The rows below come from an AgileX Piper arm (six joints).
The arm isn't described. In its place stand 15 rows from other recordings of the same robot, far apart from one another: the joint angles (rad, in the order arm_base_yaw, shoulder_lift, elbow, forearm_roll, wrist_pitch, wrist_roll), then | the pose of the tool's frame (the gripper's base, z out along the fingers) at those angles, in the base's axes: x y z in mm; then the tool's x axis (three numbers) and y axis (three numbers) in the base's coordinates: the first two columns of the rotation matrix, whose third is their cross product.
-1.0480, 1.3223, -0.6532, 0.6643, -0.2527, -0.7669 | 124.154 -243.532 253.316 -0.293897 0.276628 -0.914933 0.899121 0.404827 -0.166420
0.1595, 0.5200, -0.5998, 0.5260, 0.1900, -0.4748 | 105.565 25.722 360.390 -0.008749 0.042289 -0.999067 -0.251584 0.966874 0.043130
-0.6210, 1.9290, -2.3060, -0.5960, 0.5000, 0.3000 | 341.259 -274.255 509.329 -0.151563 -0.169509 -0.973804 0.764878 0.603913 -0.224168
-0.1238, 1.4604, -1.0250, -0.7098, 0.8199, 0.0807 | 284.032 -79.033 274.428 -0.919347 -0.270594 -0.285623 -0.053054 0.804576 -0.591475
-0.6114, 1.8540, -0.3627, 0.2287, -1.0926, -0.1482 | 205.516 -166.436 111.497 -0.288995 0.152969 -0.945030 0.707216 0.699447 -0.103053
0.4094, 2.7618, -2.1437, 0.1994, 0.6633, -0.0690 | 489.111 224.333 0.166 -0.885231 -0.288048 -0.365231 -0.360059 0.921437 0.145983
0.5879, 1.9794, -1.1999, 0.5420, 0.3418, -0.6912 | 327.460 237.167 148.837 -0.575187 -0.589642 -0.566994 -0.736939 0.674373 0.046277
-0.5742, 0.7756, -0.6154, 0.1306, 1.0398, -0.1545 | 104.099 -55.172 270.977 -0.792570 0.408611 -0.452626 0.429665 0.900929 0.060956
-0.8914, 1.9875, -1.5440, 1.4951, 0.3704, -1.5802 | 321.440 -345.711 266.823 -0.282005 0.214897 -0.935036 0.491876 0.869147 0.051405
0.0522, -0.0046, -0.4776, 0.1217, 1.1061, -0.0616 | -5.868 9.583 267.998 -0.507037 -0.033304 -0.861280 -0.148647 0.987660 0.049318
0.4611, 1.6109, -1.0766, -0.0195, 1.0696, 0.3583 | 260.802 127.834 224.185 -0.992175 -0.111225 -0.056728 -0.111544 0.993756 0.002468
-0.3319, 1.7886, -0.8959, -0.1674, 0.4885, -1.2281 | 294.156 -108.907 137.658 -0.514483 -0.857273 0.019758 -0.823995 0.487871 -0.288121
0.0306, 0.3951, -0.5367, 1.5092, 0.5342, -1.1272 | 68.927 48.376 360.609 -0.012777 0.312850 -0.949717 -0.558493 0.785601 0.266301
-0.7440, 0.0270, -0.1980, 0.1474, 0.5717, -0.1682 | 35.797 -23.121 226.962 -0.250447 0.170962 -0.952916 0.608967 0.792996 -0.017778
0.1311, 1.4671, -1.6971, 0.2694, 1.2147, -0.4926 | 290.835 61.245 438.763 -0.598508 -0.456262 -0.658493 -0.557661 0.827406 -0.066438
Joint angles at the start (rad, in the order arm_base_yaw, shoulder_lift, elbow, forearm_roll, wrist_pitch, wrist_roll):
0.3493, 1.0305, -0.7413, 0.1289, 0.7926, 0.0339
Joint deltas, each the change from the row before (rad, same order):
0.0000, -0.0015, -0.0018, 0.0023, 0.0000, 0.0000
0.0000, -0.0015, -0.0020, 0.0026, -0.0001, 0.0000
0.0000, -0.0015, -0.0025, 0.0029, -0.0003, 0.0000
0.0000, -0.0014, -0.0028, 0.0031, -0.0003, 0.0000
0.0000, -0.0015, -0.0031, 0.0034, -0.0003, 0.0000
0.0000, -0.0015, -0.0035, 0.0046, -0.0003, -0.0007
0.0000, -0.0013, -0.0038, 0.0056, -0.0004, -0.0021
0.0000, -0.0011, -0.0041, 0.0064, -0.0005, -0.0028
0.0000, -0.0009, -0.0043, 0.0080, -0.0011, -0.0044
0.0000, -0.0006, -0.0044, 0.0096, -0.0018, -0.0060
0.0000, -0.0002, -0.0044, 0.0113, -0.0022, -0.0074
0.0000, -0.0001, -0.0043, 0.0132, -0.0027, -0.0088
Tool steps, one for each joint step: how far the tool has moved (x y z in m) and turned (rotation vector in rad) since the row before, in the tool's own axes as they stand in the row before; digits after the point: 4 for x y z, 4 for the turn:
-0.0004, 0.0003, -0.0007, -0.0020, -0.0032, 0.0013
-0.0005, 0.0003, -0.0008, -0.0023, -0.0035, 0.0015
-0.0006, 0.0003, -0.0008, -0.0026, -0.0042, 0.0017
-0.0007, 0.0004, -0.0009, -0.0028, -0.0044, 0.0018
-0.0007, 0.0004, -0.0010, -0.0030, -0.0048, 0.0019
-0.0008, 0.0005, -0.0010, -0.0040, -0.0051, 0.0020
-0.0009, 0.0006, -0.0011, -0.0047, -0.0053, 0.0013
-0.0010, 0.0007, -0.0011, -0.0053, -0.0055, 0.0011
-0.0011, 0.0008, -0.0011, -0.0064, -0.0061, 0.0006
-0.0012, 0.0009, -0.0010, -0.0076, -0.0066, 0.0002
-0.0013, 0.0010, -0.0009, -0.0087, -0.0066, 0.0000
-0.0013, 0.0011, -0.0008, -0.0100, -0.0070, -0.0001

